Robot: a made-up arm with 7 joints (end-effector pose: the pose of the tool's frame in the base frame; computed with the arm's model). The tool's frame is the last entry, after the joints.
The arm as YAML. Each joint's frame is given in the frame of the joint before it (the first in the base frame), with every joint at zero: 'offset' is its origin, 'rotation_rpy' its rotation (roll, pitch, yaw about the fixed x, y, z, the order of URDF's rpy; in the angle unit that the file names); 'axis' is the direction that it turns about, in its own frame. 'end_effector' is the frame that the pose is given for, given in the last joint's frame.
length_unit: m
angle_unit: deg
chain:
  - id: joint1
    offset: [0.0, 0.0, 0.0]
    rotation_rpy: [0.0, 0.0, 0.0]
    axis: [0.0, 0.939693, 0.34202]
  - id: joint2
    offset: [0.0, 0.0, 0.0]
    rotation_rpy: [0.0, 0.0, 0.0]
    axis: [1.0, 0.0, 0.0]
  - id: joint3
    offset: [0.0, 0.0, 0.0]
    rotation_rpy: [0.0, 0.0, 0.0]
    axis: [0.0, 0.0, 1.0]
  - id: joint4
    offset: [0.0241, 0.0, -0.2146]
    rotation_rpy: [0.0, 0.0, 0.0]
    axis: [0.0, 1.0, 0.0]
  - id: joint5
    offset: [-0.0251, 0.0, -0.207]
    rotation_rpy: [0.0, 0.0, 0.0]
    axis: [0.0, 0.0, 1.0]
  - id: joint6
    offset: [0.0, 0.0, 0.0]
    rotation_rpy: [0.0, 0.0, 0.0]
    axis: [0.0, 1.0, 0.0]
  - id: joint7
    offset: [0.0, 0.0, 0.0]
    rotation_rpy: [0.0, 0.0, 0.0]
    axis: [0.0, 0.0, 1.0]
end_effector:
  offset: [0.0, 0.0, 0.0]
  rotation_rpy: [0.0, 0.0, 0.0]
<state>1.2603 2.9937 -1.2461 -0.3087 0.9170 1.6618 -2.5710</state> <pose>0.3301 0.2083 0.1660 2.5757 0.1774 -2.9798</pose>
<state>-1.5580 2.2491 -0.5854 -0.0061 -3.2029 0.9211 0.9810</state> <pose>-0.1362 0.3744 0.1384 -3.0414 0.5575 1.2303</pose>
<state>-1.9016 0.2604 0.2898 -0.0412 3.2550 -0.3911 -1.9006</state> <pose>0.3958 -0.0822 0.1229 -1.4941 -0.3198 1.3356</pose>
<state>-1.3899 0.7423 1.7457 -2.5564 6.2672 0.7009 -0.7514</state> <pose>-0.0133 0.1651 0.0327 -1.8406 -0.7086 -2.2477</pose>
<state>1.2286 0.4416 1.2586 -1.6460 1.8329 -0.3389 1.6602</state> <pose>-0.1670 0.2727 -0.0447 -2.0541 0.6194 2.7723</pose>
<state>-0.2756 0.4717 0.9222 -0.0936 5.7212 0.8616 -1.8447</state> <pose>0.1245 0.1989 -0.3525 -0.4261 0.2788 -1.4116</pose>
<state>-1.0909 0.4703 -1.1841 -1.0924 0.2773 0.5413 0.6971</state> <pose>0.3462 -0.0988 -0.1389 0.6620 -0.9157 -1.1198</pose>
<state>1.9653 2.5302 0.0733 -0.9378 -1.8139 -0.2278 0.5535</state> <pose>0.1313 0.3520 -0.1326 -0.9581 -0.3521 3.0114</pose>
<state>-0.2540 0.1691 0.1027 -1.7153 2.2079 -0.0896 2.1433</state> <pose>0.2768 0.0366 -0.1417 1.9699 0.4585 -1.3094</pose>
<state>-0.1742 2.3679 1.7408 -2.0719 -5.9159 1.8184 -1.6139</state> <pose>-0.0801 -0.0541 0.2385 2.6665 0.0969 -0.2341</pose>
